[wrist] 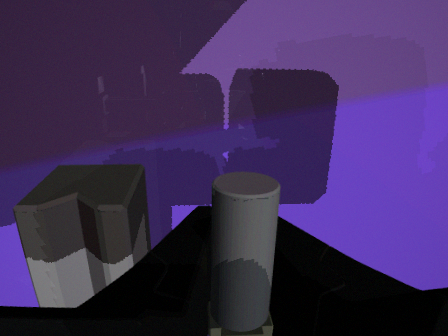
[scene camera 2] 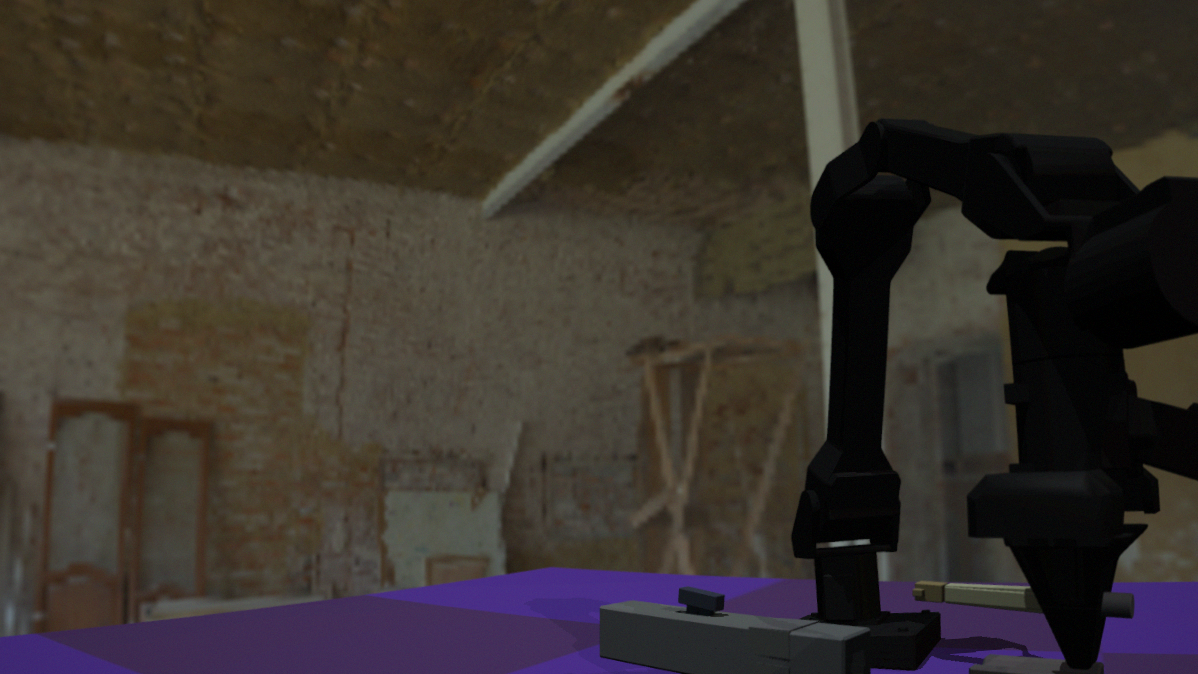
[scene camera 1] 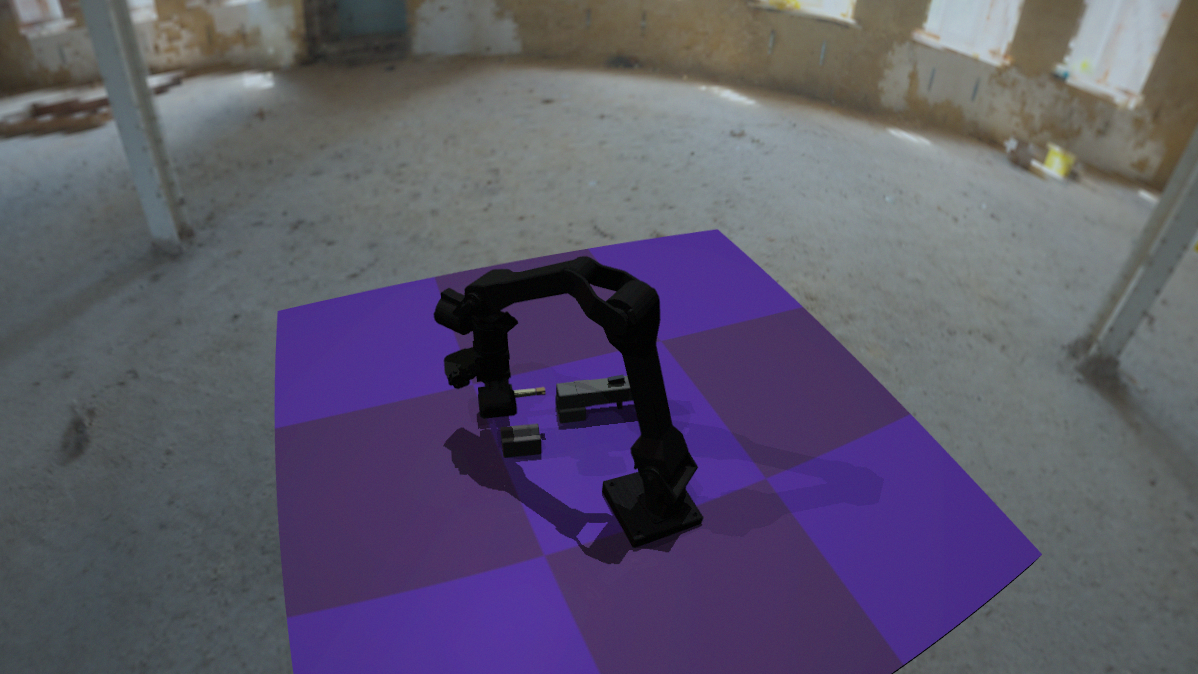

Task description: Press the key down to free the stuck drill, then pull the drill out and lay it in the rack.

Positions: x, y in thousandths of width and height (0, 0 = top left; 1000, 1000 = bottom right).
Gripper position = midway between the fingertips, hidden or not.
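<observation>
In my gripper (scene camera 1: 414, 606), which the wrist view also shows me as the gripper (wrist: 508, 653), I carry a drill (scene camera 2: 851, 888). I can see that drill (wrist: 548, 612) in the wrist view too. There is also a dark key (scene camera 2: 584, 894), and in the wrist view the key is out of frame.
</observation>
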